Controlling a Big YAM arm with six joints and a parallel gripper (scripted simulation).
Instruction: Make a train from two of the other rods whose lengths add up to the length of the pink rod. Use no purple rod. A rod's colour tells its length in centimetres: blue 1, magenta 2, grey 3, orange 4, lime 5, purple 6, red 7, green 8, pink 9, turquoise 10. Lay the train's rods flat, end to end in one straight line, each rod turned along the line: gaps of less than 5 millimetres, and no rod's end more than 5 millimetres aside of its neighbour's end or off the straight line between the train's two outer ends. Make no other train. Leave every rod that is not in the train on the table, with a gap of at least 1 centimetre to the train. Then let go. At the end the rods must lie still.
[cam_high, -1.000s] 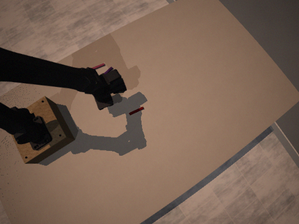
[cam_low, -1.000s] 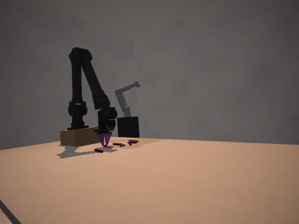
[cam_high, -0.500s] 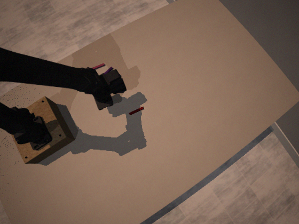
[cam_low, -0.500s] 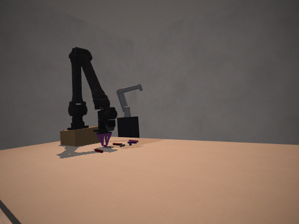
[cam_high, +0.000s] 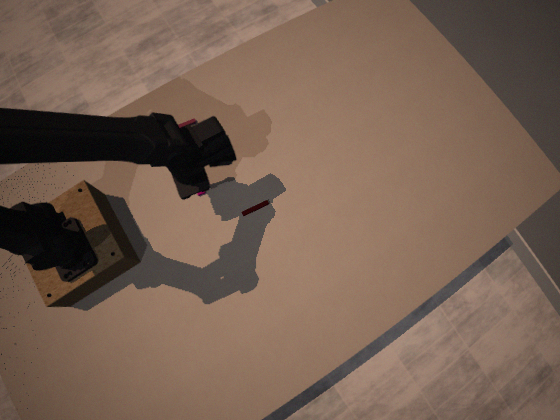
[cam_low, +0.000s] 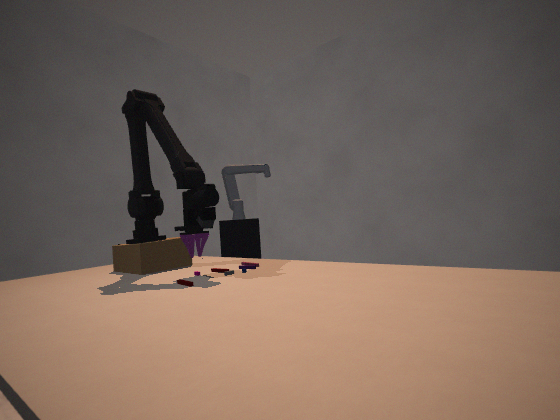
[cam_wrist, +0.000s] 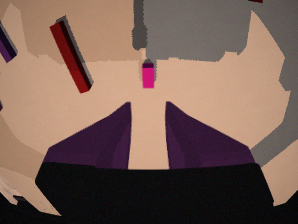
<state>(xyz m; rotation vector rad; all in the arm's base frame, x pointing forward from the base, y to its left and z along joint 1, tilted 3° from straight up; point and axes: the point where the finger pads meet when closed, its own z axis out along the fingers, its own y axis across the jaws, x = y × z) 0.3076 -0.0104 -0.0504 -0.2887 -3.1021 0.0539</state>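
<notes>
My gripper is now 60 mm above the magenta rod. Round my hand: grey rod: 100 mm ahead, 60 mm below, 40 mm to the left; then purple rod: 140 mm to the left, 80 mm ahead, 60 mm below; then blue rod: 120 mm ahead, 90 mm to the left, 60 mm below.
</notes>
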